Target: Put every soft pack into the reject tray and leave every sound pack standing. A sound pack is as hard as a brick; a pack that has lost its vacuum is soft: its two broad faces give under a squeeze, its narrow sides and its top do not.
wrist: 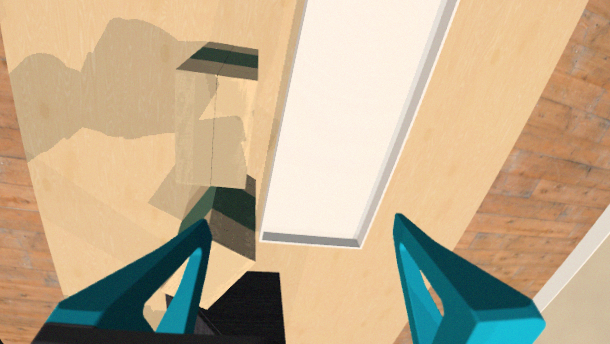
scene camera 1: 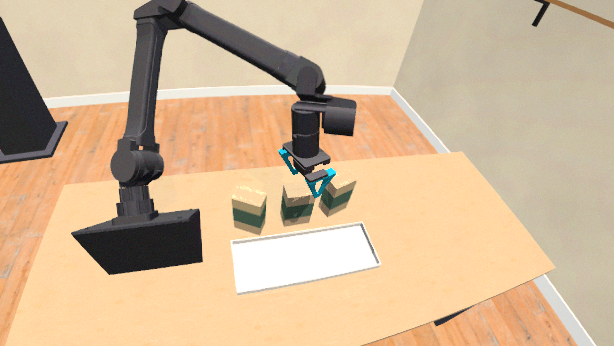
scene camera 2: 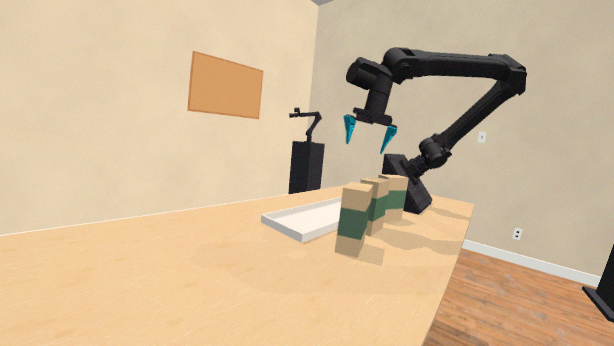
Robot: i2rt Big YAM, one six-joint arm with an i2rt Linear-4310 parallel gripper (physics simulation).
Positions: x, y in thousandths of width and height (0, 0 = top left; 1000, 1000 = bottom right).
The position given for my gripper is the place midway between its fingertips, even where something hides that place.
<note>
I see my gripper (scene camera 1: 498, 536) and a white reject tray (scene camera 1: 432, 762).
The white reject tray is seen too in the wrist view (wrist: 584, 243) and in scene camera 2 (scene camera 2: 494, 646). My gripper is seen too in the wrist view (wrist: 491, 656) and in scene camera 2 (scene camera 2: 592, 429).
</note>
